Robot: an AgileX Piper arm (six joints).
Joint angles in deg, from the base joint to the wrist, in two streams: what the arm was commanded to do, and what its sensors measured. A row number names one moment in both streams.
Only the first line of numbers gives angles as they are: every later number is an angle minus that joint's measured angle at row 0.
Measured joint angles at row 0: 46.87, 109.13, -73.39, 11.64, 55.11, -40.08
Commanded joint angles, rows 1 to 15: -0.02, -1.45, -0.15, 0.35, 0.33, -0.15; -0.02, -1.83, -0.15, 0.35, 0.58, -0.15; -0.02, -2.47, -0.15, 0.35, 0.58, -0.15; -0.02, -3.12, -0.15, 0.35, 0.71, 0.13; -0.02, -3.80, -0.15, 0.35, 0.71, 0.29; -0.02, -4.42, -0.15, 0.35, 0.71, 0.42; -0.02, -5.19, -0.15, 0.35, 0.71, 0.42; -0.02, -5.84, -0.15, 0.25, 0.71, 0.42; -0.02, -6.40, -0.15, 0.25, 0.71, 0.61; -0.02, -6.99, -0.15, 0.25, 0.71, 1.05; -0.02, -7.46, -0.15, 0.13, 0.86, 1.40; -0.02, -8.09, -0.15, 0.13, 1.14, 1.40; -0.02, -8.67, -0.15, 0.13, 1.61, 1.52; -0.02, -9.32, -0.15, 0.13, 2.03, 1.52; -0.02, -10.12, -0.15, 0.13, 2.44, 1.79
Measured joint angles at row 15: 0.00, -7.41, 0.00, 0.00, 0.60, 1.05
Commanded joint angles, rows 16 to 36: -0.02, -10.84, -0.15, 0.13, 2.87, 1.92; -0.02, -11.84, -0.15, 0.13, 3.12, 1.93; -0.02, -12.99, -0.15, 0.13, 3.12, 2.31; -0.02, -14.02, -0.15, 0.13, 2.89, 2.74; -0.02, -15.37, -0.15, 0.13, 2.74, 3.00; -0.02, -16.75, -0.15, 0.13, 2.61, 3.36; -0.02, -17.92, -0.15, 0.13, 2.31, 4.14; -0.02, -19.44, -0.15, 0.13, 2.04, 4.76; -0.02, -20.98, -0.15, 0.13, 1.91, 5.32; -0.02, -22.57, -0.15, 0.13, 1.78, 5.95; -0.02, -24.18, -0.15, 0.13, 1.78, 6.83; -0.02, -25.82, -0.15, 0.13, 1.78, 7.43; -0.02, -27.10, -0.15, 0.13, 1.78, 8.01; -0.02, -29.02, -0.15, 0.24, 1.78, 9.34; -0.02, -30.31, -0.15, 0.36, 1.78, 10.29; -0.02, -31.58, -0.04, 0.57, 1.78, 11.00; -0.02, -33.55, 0.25, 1.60, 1.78, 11.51; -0.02, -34.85, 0.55, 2.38, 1.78, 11.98; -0.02, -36.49, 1.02, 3.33, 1.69, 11.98; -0.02, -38.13, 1.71, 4.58, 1.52, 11.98; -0.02, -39.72, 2.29, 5.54, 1.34, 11.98
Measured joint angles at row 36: 0.00, -34.32, 0.42, 1.92, 1.71, 10.91
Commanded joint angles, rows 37 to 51: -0.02, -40.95, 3.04, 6.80, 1.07, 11.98; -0.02, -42.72, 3.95, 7.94, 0.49, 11.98; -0.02, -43.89, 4.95, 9.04, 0.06, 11.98; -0.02, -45.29, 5.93, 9.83, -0.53, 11.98; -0.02, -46.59, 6.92, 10.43, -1.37, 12.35; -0.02, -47.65, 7.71, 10.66, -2.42, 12.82; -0.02, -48.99, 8.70, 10.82, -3.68, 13.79; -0.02, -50.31, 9.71, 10.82, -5.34, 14.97; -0.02, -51.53, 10.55, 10.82, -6.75, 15.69; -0.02, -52.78, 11.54, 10.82, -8.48, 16.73; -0.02, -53.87, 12.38, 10.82, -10.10, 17.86; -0.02, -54.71, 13.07, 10.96, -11.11, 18.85; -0.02, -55.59, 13.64, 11.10, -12.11, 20.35; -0.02, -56.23, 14.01, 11.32, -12.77, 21.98; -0.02, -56.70, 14.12, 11.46, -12.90, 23.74
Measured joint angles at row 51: 0.00, -53.92, 12.55, 10.38, -9.41, 18.22
